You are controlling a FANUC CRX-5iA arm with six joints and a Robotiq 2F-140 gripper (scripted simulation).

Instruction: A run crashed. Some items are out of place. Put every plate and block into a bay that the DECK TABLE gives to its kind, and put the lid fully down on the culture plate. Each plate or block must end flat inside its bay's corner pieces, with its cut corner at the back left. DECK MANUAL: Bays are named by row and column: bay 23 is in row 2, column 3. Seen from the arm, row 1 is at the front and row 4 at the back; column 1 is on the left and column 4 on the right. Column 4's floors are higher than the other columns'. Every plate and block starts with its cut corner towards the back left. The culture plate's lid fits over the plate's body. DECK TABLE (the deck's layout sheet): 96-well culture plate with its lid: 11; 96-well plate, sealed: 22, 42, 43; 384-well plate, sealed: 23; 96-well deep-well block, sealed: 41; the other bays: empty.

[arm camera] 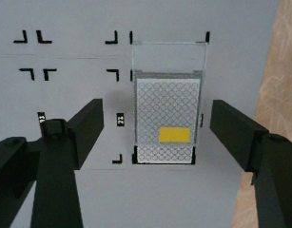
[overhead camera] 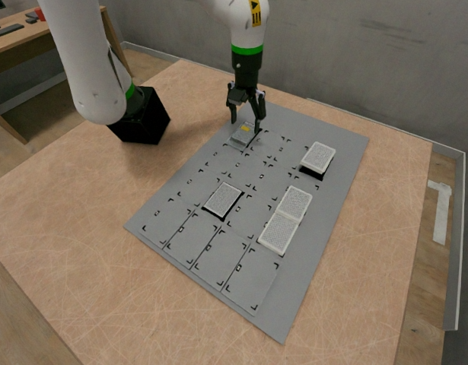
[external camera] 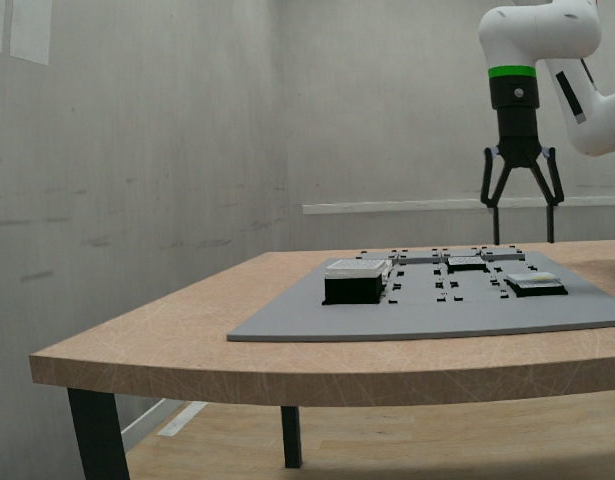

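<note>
The clear lid is 2 cm behind my hand and 8 cm below it. Also, from my hand: black deep-well block (31 cm ahead, 2 cm to the left, 8 cm below); black sealed plate (8 cm ahead, 30 cm to the right, 9 cm below).
</note>
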